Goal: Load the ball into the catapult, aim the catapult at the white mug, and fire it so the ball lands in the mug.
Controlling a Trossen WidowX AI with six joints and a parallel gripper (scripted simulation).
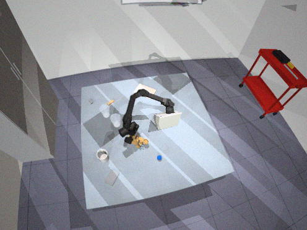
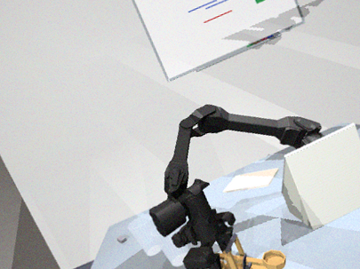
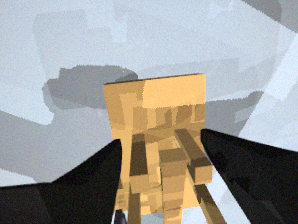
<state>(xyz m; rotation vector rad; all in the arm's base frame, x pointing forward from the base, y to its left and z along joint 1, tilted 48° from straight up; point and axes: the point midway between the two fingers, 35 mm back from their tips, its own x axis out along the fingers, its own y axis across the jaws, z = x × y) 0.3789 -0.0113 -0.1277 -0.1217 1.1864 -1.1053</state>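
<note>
My gripper tip is 6 cm to the right of the wooden catapult, 5 cm past it and 2 cm below it. Also, from my gripper tip: white mug 28 cm ahead, 11 cm to the left, 1 cm below; blue ball 24 cm to the left, 17 cm behind, 2 cm below; grey flat plate 30 cm to the left, 26 cm ahead, 3 cm below.
</note>
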